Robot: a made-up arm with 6 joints. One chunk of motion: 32 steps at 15 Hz.
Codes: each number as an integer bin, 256 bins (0 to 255) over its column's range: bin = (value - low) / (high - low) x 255, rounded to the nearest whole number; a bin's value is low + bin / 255 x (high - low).
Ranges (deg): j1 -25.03..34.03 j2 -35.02..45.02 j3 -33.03..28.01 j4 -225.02..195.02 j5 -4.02..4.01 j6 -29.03..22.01
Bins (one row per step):
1: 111 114 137 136 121 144
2: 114 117 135 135 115 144
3: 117 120 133 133 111 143
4: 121 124 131 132 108 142
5: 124 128 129 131 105 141
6: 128 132 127 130 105 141
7: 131 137 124 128 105 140
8: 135 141 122 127 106 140
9: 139 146 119 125 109 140
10: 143 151 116 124 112 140
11: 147 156 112 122 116 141
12: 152 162 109 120 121 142
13: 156 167 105 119 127 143
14: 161 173 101 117 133 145
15: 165 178 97 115 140 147
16: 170 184 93 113 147 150
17: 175 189 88 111 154 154
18: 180 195 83 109 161 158
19: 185 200 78 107 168 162
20: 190 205 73 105 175 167
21: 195 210 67 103 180 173
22: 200 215 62 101 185 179
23: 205 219 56 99 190 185
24: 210 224 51 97 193 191
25: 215 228 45 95 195 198
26: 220 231 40 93 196 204
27: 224 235 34 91 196 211
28: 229 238 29 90 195 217
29: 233 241 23 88 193 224
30: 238 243 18 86 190 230
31: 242 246 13 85 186 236
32: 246 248 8 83 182 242
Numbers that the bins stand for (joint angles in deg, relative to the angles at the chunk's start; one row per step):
1: 0.68 0.76 -0.24 -1.00 -0.21 -0.21
2: 1.37 1.70 -0.71 -2.65 -0.40 -0.21
3: 2.07 2.65 -1.19 -5.94 -0.52 -0.41
4: 2.99 3.90 -1.67 -7.59 -0.62 -0.61
5: 3.69 5.16 -2.15 -9.23 -0.71 -0.81
6: 4.62 6.41 -2.63 -10.88 -0.71 -0.81
7: 5.31 7.98 -3.35 -14.18 -0.71 -1.01
8: 6.24 9.24 -3.83 -15.82 -0.68 -1.01
9: 7.16 10.81 -4.54 -19.12 -0.59 -1.01
10: 8.09 12.38 -5.26 -20.77 -0.49 -1.01
11: 9.02 13.95 -6.22 -24.06 -0.37 -0.81
12: 10.17 15.83 -6.94 -27.35 -0.21 -0.61
13: 11.10 17.40 -7.90 -29.00 -0.02 -0.41
14: 12.26 19.28 -8.85 -32.30 0.17 -0.01
15: 13.19 20.85 -9.81 -35.59 0.39 0.39
16: 14.34 22.73 -10.77 -38.88 0.61 0.99
17: 15.50 24.30 -11.97 -42.18 0.83 1.79
18: 16.66 26.19 -13.16 -45.47 1.05 2.59
19: 17.82 27.76 -14.36 -48.77 1.27 3.40
20: 18.98 29.33 -15.56 -52.06 1.49 4.40
21: 20.13 30.90 -16.99 -55.36 1.65 5.60
22: 21.29 32.46 -18.19 -58.65 1.81 6.80
23: 22.45 33.72 -19.63 -61.95 1.96 8.00
24: 23.61 35.29 -20.82 -65.24 2.06 9.20
25: 24.77 36.55 -22.26 -68.53 2.12 10.60
26: 25.92 37.49 -23.46 -71.83 2.15 11.80
27: 26.85 38.74 -24.89 -75.12 2.15 13.20
28: 28.01 39.68 -26.09 -76.77 2.12 14.40
29: 28.93 40.63 -27.52 -80.07 2.06 15.81
30: 30.09 41.25 -28.72 -83.36 1.96 17.01
31: 31.02 42.20 -29.92 -85.01 1.84 18.21
32: 31.95 42.82 -31.12 -88.30 1.71 19.41

